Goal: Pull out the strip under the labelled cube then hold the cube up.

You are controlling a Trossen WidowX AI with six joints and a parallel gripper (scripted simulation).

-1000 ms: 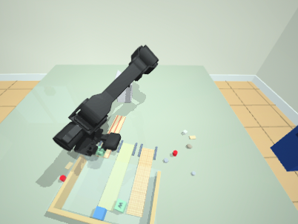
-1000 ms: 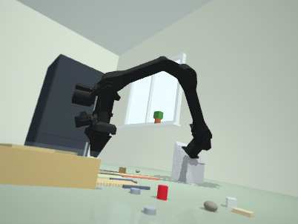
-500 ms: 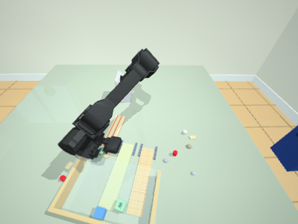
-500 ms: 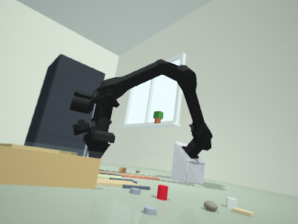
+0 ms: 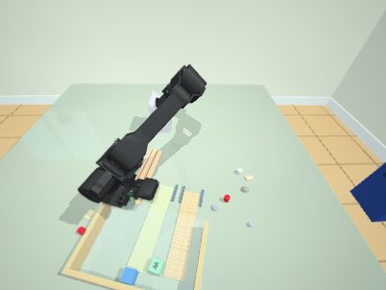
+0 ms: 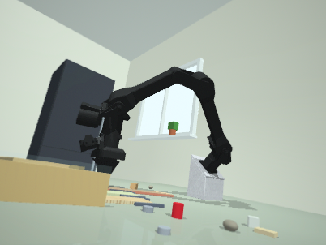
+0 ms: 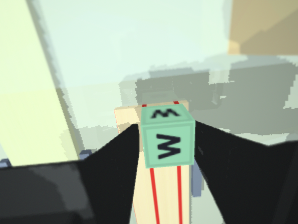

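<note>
The red-lined strip lies 10 cm behind my gripper tip, 4 cm to the left of it and 1 cm below it.
</note>
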